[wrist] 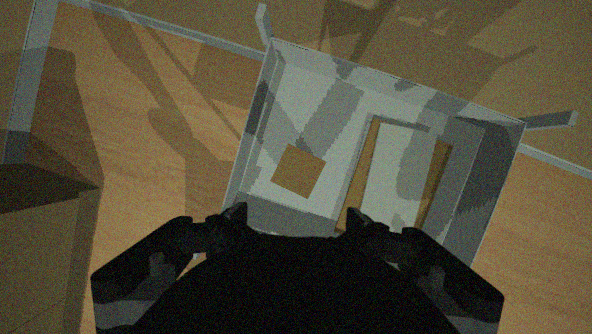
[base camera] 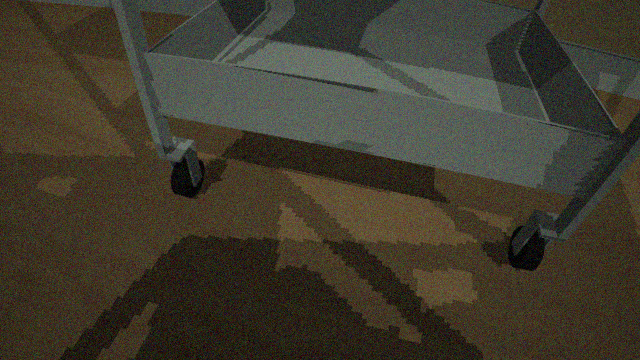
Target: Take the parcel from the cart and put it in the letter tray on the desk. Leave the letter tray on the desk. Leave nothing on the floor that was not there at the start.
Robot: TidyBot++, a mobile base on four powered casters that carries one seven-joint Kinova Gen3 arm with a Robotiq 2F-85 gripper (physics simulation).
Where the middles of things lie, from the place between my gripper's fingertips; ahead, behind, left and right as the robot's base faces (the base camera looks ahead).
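There is a thin brown strip (wrist: 354, 196), and it sits 190 mm below my hand and 180 mm to the right of it. The brown parcel (wrist: 298, 171) is 140 mm below my hand and 30 mm ahead of it. Going by their middles, the parcel is the nearest to my hand of the things named here.
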